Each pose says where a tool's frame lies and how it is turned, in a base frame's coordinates. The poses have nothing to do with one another.
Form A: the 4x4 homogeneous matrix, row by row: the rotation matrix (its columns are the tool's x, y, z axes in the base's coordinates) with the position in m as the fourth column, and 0 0 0 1 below. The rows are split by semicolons.
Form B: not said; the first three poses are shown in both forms.
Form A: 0.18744 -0.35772 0.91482 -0.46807; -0.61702 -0.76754 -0.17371 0.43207; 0.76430 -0.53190 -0.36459 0.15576; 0 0 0 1
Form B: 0.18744 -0.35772 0.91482 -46.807; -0.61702 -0.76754 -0.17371 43.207; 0.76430 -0.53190 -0.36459 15.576; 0 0 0 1
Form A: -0.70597 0.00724 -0.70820 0.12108; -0.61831 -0.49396 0.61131 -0.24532; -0.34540 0.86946 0.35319 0.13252; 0 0 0 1
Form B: -0.70597 0.00724 -0.70820 12.108; -0.61831 -0.49396 0.61131 -24.532; -0.34540 0.86946 0.35319 13.252; 0 0 0 1
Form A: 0.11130 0.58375 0.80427 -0.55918; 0.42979 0.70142 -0.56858 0.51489; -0.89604 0.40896 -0.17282 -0.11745; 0 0 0 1
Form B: 0.11130 0.58375 0.80427 -55.918; 0.42979 0.70142 -0.56858 51.489; -0.89604 0.40896 -0.17282 -11.745; 0 0 0 1
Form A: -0.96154 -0.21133 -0.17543 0.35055; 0.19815 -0.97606 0.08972 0.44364; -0.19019 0.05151 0.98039 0.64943; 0 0 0 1
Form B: -0.96154 -0.21133 -0.17543 35.055; 0.19815 -0.97606 0.08972 44.364; -0.19019 0.05151 0.98039 64.943; 0 0 0 1
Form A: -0.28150 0.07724 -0.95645 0.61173; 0.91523 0.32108 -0.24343 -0.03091; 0.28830 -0.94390 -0.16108 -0.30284; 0 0 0 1
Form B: -0.28150 0.07724 -0.95645 61.173; 0.91523 0.32108 -0.24343 -3.091; 0.28830 -0.94390 -0.16108 -30.284; 0 0 0 1
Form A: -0.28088 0.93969 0.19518 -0.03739; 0.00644 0.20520 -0.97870 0.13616; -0.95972 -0.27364 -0.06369 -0.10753; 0 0 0 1
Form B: -0.28088 0.93969 0.19518 -3.739; 0.00644 0.20520 -0.97870 13.616; -0.95972 -0.27364 -0.06369 -10.753; 0 0 0 1
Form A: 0.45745 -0.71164 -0.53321 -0.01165; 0.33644 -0.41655 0.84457 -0.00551; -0.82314 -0.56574 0.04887 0.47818; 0 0 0 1
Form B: 0.45745 -0.71164 -0.53321 -1.165; 0.33644 -0.41655 0.84457 -0.551; -0.82314 -0.56574 0.04887 47.818; 0 0 0 1
